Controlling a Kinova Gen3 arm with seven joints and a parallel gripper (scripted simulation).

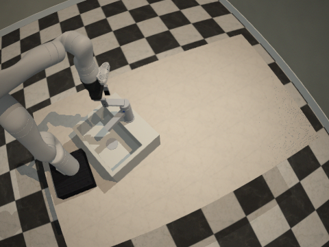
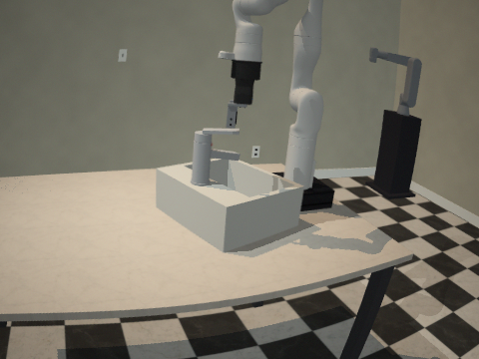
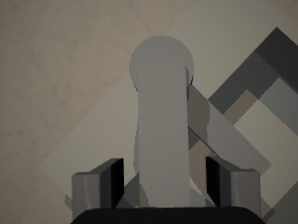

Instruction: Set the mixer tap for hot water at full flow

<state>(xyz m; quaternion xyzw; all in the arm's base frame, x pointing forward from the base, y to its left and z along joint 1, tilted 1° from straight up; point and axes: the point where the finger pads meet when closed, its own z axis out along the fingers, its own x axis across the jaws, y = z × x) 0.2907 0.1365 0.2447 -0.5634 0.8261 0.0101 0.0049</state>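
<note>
My hand is 3 cm above the lever, 2 cm short of it and 1 cm to the left of it. Round my hand: white sink basin 27 cm below, 7 cm to the right, 4 cm behind.
</note>
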